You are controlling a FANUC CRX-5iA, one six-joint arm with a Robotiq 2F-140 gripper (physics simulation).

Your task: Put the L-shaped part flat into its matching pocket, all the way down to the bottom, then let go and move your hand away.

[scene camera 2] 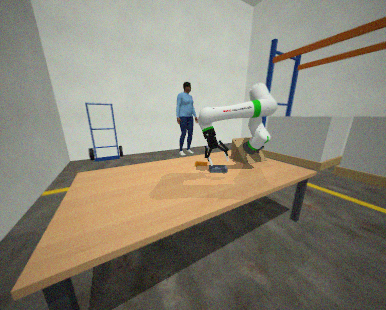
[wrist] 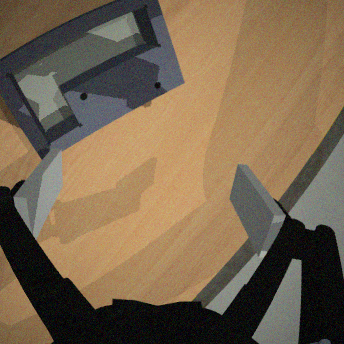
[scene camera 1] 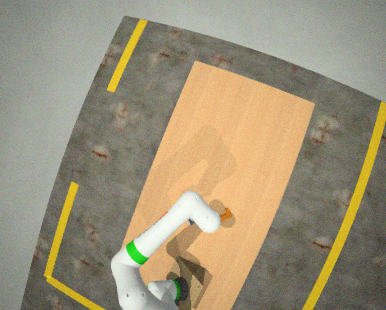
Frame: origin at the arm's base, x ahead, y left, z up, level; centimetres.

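Seen in the pictures: gripper, fingertip midpoint: (scene camera 2: 219, 163) (wrist: 148, 174); arm's base, origin of the base link: (scene camera 2: 248, 148) (scene camera 1: 181, 288).
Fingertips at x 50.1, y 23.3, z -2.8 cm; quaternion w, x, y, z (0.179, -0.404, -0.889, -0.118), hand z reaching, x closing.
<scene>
Pixels of each thing's top centre, then the offset from my fingertips to it. Level surfaces: height alone.
- orange L-shaped part, middle of its top: (scene camera 1: 222, 216) (scene camera 2: 201, 162) dx +5.1, dy -23.1, dz -6.1 cm
- dark blue-grey block, middle of its top: (wrist: 93, 72) (scene camera 2: 218, 166) dx -2.8, dy -6.4, dz -5.4 cm
- wooden table, its level: dz -9.1 cm
The orange L-shaped part (scene camera 1: 226, 215) (scene camera 2: 201, 164) lies on the table, just beyond the arm's wrist in scene camera 1; it does not show in the wrist view. The dark blue-grey block (scene camera 2: 218, 169) (wrist: 107, 112) with the L-shaped pocket sits on the table, at the upper left of the wrist view. Grey floor shows inside its pocket. In scene camera 1 the arm hides most of it. My gripper (scene camera 2: 219, 160) (wrist: 148, 174) is wide open and empty, above the table close to the block. One fingertip overlaps the block's near corner in the wrist view.
The wooden table (scene camera 1: 250, 110) (scene camera 2: 125, 215) carries these things. A brown angled stand (scene camera 2: 239, 147) is by the arm's base. A person (scene camera 2: 185, 107), a blue hand truck (scene camera 2: 107, 158) and a blue and orange rack (scene camera 2: 270, 75) stand beyond the table.
</scene>
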